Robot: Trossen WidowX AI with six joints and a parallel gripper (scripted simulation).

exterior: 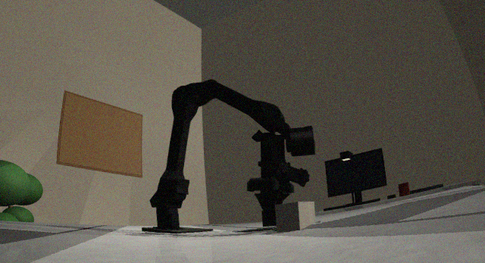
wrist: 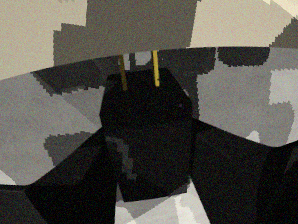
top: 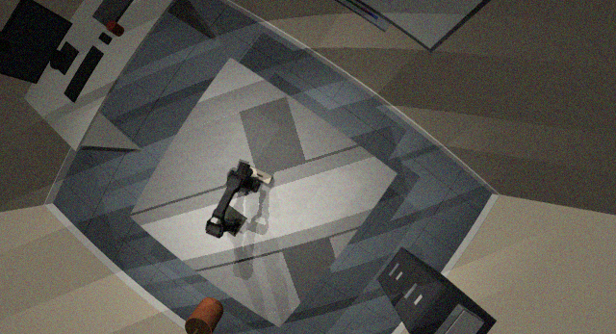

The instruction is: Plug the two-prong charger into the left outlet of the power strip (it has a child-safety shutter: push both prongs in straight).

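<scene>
My gripper tip is now 20 mm short of the two-prong charger, 10 mm to the right of it and 10 mm below it.
</scene>
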